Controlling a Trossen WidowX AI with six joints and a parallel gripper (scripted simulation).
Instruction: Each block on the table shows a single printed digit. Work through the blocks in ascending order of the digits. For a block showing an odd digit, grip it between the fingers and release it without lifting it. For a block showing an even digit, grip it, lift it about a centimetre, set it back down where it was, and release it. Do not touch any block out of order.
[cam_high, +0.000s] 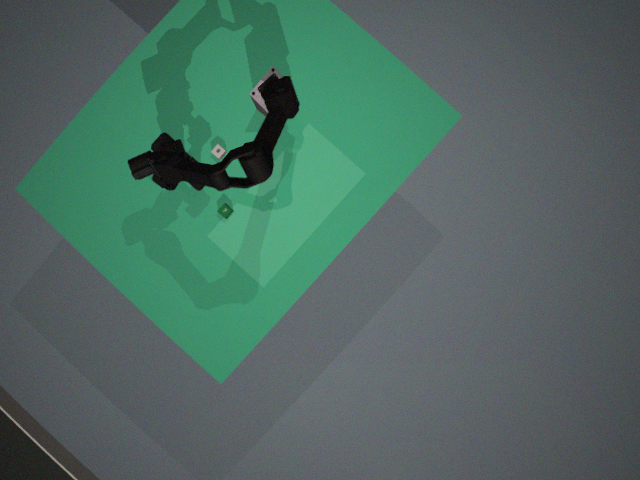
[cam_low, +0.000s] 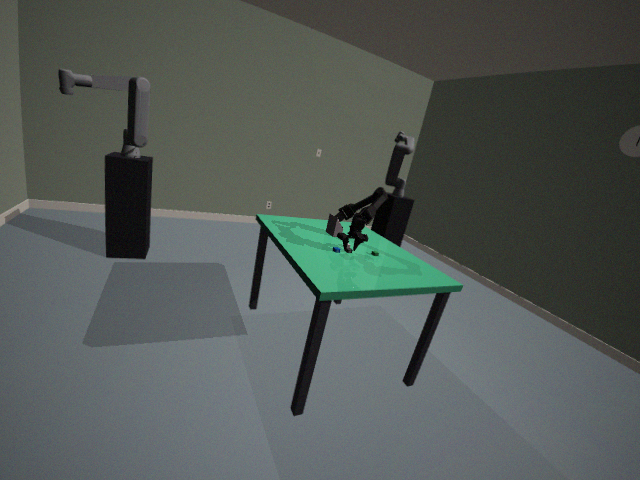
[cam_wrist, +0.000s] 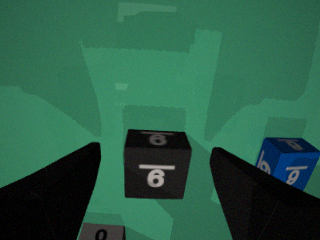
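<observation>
My gripper tip is now 10 mm past the black block. Also, from my gripper tip: white block (90 mm behind, 30 mm to the left); blue block (80 mm to the right, 10 mm behind); green block (170 mm to the left, 20 mm ahead).
</observation>
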